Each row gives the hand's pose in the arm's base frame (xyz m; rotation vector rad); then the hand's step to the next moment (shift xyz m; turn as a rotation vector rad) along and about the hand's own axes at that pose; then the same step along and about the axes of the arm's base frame.
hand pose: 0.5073 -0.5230 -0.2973 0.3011 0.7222 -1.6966
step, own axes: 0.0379 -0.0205 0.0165 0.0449 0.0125 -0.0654
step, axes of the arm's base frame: -0.0263 -0.0378 -0.0023 -0.0116 0.0031 -0.0794
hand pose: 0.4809 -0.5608 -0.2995 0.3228 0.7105 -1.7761
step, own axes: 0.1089 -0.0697 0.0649 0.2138 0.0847 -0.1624
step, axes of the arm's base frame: -0.0918 -0.1112 0.0118 -0.0116 -0.0806 -0.2695
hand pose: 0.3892 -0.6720 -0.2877 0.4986 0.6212 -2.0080
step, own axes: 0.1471 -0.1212 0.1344 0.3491 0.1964 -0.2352
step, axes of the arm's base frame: -0.1885 -0.1284 0.0489 0.0292 -0.1747 -0.4294
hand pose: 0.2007 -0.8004 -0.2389 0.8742 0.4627 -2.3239
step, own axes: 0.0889 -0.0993 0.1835 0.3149 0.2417 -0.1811
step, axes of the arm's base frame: -0.2042 -0.0549 0.0821 0.0534 -0.2220 -0.3718
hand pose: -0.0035 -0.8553 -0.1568 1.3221 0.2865 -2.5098
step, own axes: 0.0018 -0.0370 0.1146 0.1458 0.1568 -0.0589
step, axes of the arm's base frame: -0.1020 -0.0006 0.0641 0.0209 -0.1526 -0.1600
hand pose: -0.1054 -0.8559 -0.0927 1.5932 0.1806 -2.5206
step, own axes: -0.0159 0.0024 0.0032 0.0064 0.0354 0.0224
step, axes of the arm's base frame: 0.0044 -0.0019 0.0157 -0.0157 -0.0392 0.0031
